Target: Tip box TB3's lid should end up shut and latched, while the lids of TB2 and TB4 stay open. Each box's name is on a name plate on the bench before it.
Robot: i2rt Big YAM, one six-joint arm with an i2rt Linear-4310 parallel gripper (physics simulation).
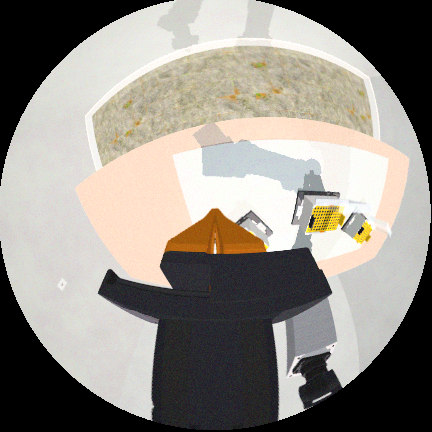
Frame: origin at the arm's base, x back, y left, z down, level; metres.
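Where they show: gripper, between the fingertips: [214,213]; arm's base, origin of its link: [310,361].
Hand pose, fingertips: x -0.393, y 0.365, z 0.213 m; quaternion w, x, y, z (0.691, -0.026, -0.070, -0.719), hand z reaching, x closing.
Observation:
Things, the pixels of their top centre, and the offset from my fingertips. Level surfaces: height alone.
- left tip box, centre of its top: [245,254] dx +0.198, dy -0.076, dz +0.124 m
- middle tip box, centre of its top: [329,222] dx +0.064, dy -0.273, dz +0.115 m
- right tip box, centre of its top: [365,235] dx +0.099, dy -0.528, dz +0.115 m
- white mat, height of its surface: dz +0.190 m
- peach bench, height of its surface: dz +0.193 m
My gripper [214,213] is shut, its orange fingers together with nothing between them. It hangs in front of the left tip box [256,223] and hides most of it; a grey rear part and a sliver of yellow show, and its lid state cannot be told. The middle tip box [325,219], TB4, stands to the right of the fingers, apart from them, with its yellow rack uncovered and its clear lid [356,204] open. The right tip box [363,232] is farther right, its yellow rack uncovered and its clear lid [383,226] open. No name plate can be read.
The boxes stand on a white mat [192,182] on a peach bench [120,210]. A mottled grey-green surface [200,90] with a white rim lies beyond the bench. The arm's shadow falls across the mat. A grey and black arm part [312,335] shows at the lower right.

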